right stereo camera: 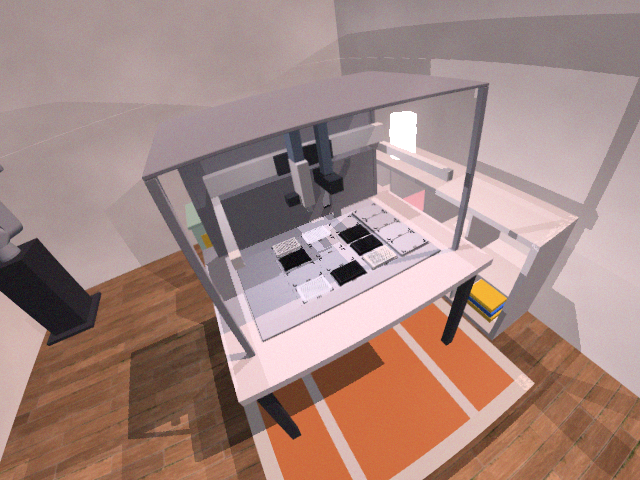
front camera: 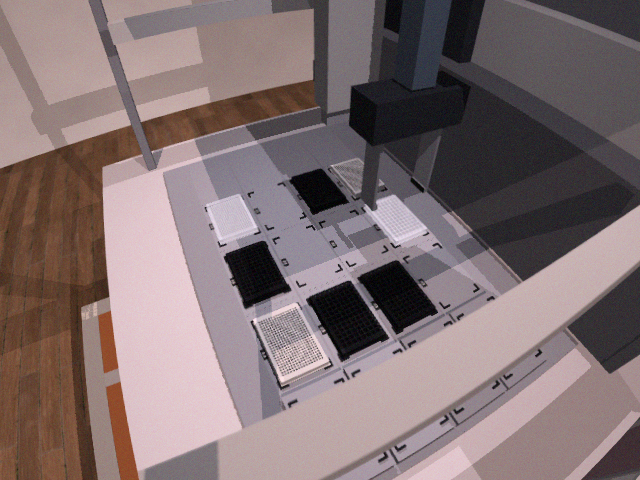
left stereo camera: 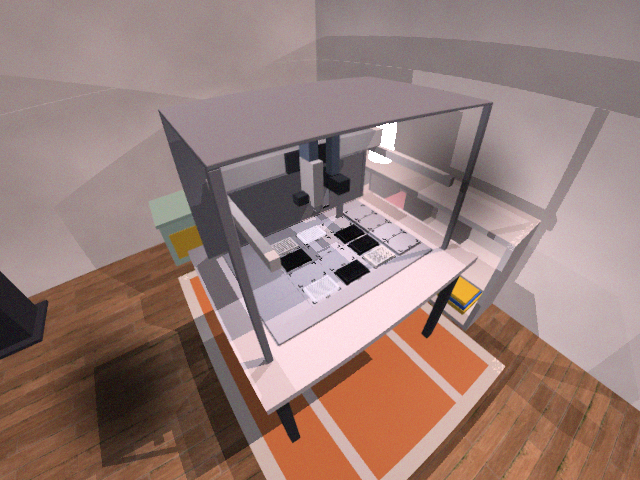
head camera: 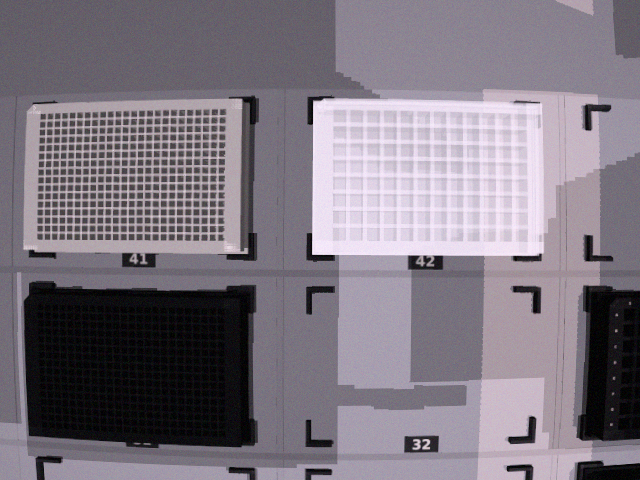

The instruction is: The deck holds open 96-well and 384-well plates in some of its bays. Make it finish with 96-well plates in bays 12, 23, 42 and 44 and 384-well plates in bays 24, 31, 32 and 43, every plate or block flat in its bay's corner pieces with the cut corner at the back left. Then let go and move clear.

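Pixels of known places: gripper, fingertip midpoint: (right stereo camera: 332,211) (front camera: 394,194) (left stereo camera: 332,211); robot's base at its link origin: (right stereo camera: 304,303) (front camera: 206,208) (left stereo camera: 314,303).
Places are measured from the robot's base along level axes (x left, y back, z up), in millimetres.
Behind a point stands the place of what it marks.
Observation:
My gripper (front camera: 395,197) @[x 285, y -300, z 160 mm] is open and empty, its jaws hanging above the back of the deck. White 96-well plate (front camera: 397,218) @[x 364, y -236, z 15 mm] (head camera: 428,178) @[x 363, y -226, z 14 mm] (left stereo camera: 311,235) @[x 348, y -218, z 17 mm] sits in bay 42. Black 96-well plates are in bay 12 (front camera: 256,272) @[x 43, y -237, z 14 mm], bay 23 (front camera: 346,318) @[x 148, y -395, z 8 mm] and bay 33 (front camera: 397,294) @[x 255, y -395, z 7 mm]. 384-well plates: white in bay 11 (front camera: 232,217) @[x 45, y -73, z 14 mm], cream in bay 13 (front camera: 291,343) @[x 43, y -399, z 14 mm], black in bay 31 (front camera: 317,190) @[x 251, y -74, z 12 mm] (head camera: 136,366) @[x 260, y -68, z 14 mm], cream in bay 41 (front camera: 348,174) @[x 345, y -54, z 14 mm] (head camera: 131,175) @[x 364, y -66, z 14 mm]. In the head view, plates 31, 41 and 42 have their cut corners at the back left. Bay 32 (head camera: 421,444) @[x 211, y -228, z 0 mm] holds no plate.
The parked pipetting stage (left stereo camera: 311,183) (right stereo camera: 301,183) hangs beside the gripper. A raised slab with bay corner pieces (left stereo camera: 400,241) @[x 50, y -547, z 14 mm] (right stereo camera: 408,243) @[x 31, y -548, z 15 mm] is at the deck's right end. Posts (left stereo camera: 240,268) (right stereo camera: 470,170) stand at the frame's corners.

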